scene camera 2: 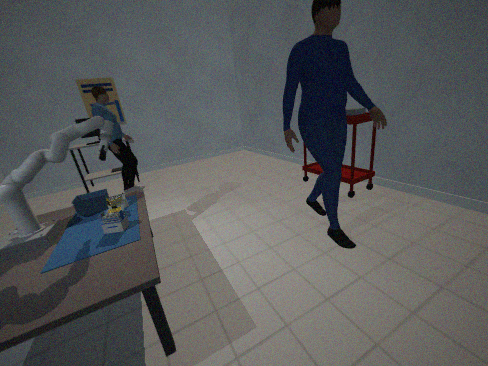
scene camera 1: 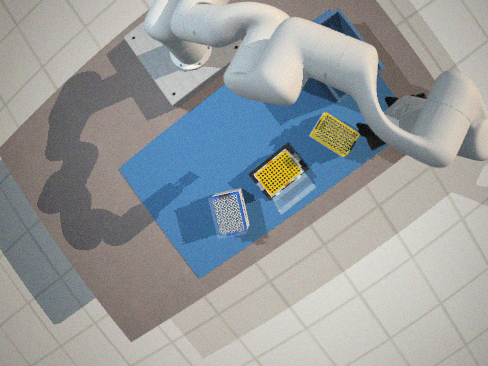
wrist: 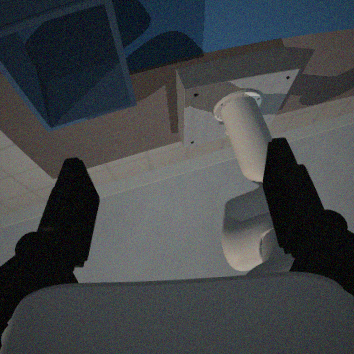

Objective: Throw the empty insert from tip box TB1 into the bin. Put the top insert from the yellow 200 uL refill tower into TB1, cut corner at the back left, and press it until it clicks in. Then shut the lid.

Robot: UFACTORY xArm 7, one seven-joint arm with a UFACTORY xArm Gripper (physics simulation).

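Tip box TB1 [scene camera 1: 277, 172] stands on the blue mat with its clear lid [scene camera 1: 296, 196] open; a yellow insert with dark, empty-looking holes sits in it. The yellow refill tower [scene camera 1: 334, 134] stands to its right, its top insert showing a pale dotted pattern. The blue bin [scene camera 2: 91, 203] [wrist: 121, 55] is partly hidden by the arm in the first scene view; its inside is in shadow, with no insert discernible. My gripper [wrist: 175, 169] is open and empty, raised high and tilted, with the bin and the arm's base in its wrist view. The cut corners are too small to tell.
A white box with a blue-edged insert [scene camera 1: 230, 213] [scene camera 2: 114, 226] stands left of TB1 on the mat [scene camera 1: 175, 150]. The arm's base plate [scene camera 1: 187, 87] [wrist: 200, 125] is behind the mat. Two people and a red cart [scene camera 2: 357, 175] are beyond the table.
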